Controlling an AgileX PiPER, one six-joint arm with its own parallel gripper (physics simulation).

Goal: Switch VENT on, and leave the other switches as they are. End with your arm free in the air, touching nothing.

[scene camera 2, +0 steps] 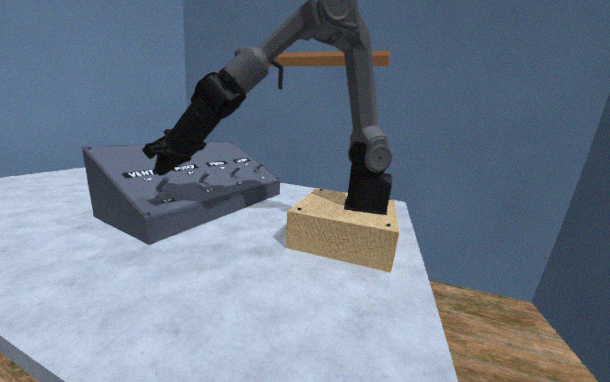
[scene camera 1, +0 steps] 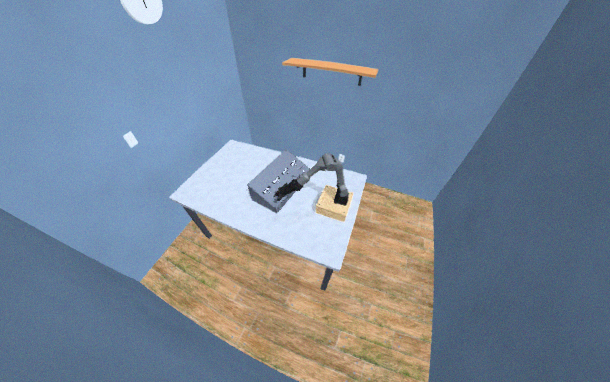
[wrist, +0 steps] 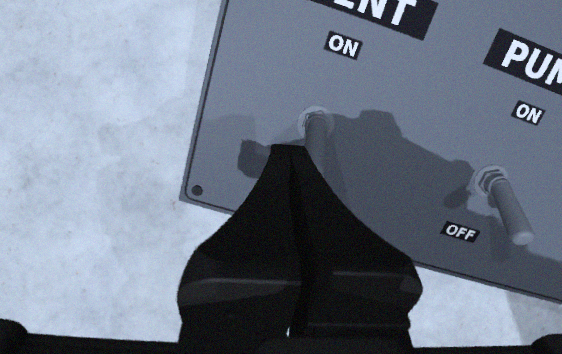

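The grey sloped switch panel (scene camera 1: 265,180) (scene camera 2: 115,200) (wrist: 260,65) stands on the table. The VENT label (scene camera 2: 140,174) (wrist: 385,14) is near its left edge. The VENT lever (scene camera 2: 162,185) (wrist: 316,142) runs from its collar toward the OFF side; its tip is hidden behind the fingers in the wrist view. The PUMP lever (scene camera 2: 204,178) (wrist: 512,215) leans to the OFF side. My gripper (scene camera 1: 277,198) (scene camera 2: 158,172) (wrist: 286,164) is shut and empty, with its fingertips close beside the VENT lever, left of it in the wrist view. Whether they touch it I cannot tell.
Two more levers (scene camera 2: 235,173) (scene camera 2: 258,168) stand farther right on the panel. The arm's base is on a wooden block (scene camera 1: 330,211) (scene camera 2: 340,240) on the pale table (scene camera 1: 215,175) (scene camera 2: 200,300) (wrist: 100,150). An orange shelf (scene camera 1: 330,67) (scene camera 2: 312,59) is on the wall.
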